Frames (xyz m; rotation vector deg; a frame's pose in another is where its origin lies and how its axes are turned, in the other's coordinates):
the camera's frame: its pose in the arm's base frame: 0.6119 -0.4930 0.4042 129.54 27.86 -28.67
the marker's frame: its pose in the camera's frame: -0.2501 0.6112 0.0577 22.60 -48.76 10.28
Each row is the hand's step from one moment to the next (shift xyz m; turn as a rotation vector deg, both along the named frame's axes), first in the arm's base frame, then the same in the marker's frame.
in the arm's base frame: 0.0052 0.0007 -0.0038 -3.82 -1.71 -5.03
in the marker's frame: 0.0048 -0.0019 -0.0039 3.28 -1.68 5.41
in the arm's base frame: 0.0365 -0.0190 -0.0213 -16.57 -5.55 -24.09
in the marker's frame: 0.0400 0.0094 -0.0213 15.23 -10.04 23.51
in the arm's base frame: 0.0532 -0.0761 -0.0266 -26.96 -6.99 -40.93
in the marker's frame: 0.0761 0.0568 -0.0173 25.28 -18.96 38.11
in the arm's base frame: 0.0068 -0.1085 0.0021 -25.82 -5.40 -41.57
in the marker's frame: 0.0489 0.0933 0.0268 25.55 -20.49 36.76
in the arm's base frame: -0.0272 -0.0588 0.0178 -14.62 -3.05 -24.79
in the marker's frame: 0.0008 0.0554 0.0380 15.47 -12.27 21.16
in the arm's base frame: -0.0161 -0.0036 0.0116 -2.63 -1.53 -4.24
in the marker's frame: -0.0141 0.0071 0.0125 3.04 -1.27 4.05
